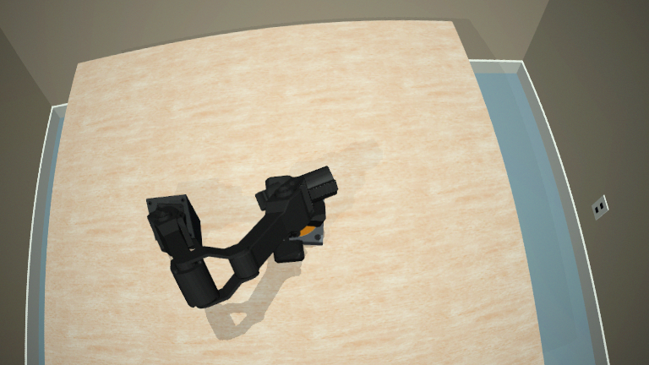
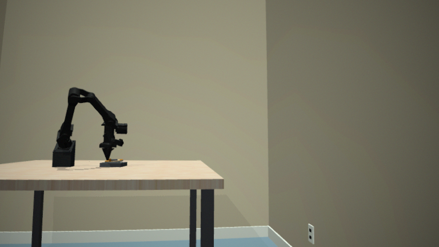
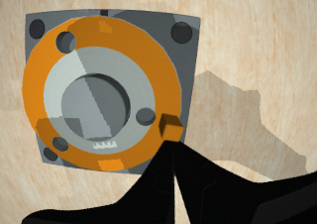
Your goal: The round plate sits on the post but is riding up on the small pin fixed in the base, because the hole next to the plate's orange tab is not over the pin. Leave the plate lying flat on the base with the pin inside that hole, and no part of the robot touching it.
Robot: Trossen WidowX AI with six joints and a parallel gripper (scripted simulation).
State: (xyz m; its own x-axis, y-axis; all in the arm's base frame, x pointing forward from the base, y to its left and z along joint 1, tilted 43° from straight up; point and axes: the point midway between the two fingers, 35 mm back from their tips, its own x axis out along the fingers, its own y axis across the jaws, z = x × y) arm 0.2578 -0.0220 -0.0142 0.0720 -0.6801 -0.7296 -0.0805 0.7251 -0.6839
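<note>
Now: gripper tip 20 mm short of the grey base, 50 mm to the right of it and 20 mm above it.
</note>
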